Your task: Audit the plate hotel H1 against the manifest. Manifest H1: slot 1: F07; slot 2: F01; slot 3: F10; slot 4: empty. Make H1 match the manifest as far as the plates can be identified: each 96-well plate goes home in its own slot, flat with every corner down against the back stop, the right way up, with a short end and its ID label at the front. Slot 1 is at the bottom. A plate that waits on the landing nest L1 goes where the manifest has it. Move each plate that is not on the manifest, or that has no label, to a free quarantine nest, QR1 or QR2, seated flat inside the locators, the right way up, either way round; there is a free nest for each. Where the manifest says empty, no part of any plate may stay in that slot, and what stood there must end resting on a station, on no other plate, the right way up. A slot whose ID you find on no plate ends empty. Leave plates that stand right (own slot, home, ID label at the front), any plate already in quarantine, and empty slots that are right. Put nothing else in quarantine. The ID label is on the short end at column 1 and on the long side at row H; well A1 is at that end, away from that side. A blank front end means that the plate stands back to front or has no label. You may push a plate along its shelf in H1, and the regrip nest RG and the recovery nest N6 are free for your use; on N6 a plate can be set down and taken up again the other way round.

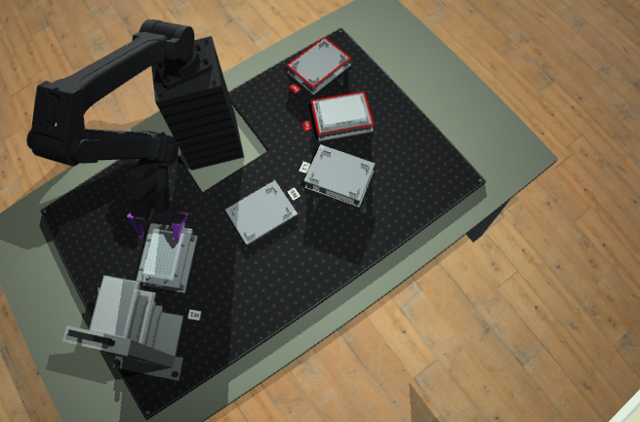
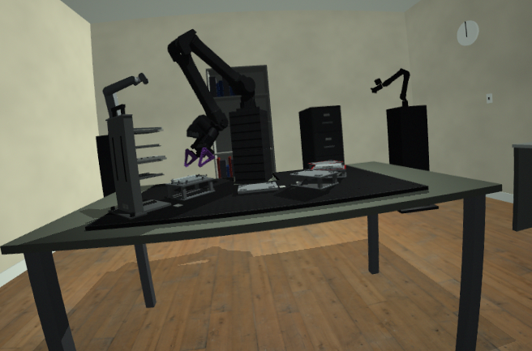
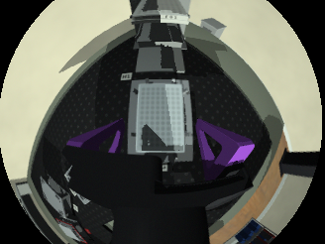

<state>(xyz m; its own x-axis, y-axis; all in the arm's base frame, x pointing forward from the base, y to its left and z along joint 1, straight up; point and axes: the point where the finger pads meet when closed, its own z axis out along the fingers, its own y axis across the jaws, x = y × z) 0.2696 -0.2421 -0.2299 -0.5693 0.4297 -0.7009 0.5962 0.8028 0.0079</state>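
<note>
Right now my hand is 20 mm short of the regrip nest RG, 10 mm to the left of it and 70 mm above it. Round my hand: plate hotel H1: 230 mm ahead, 170 mm to the right, 40 mm above; recovery nest N6: 10 mm ahead, 270 mm to the left, 120 mm below; grey 96-well plate: 170 mm ahead, 130 mm to the right, 160 mm above.
</note>
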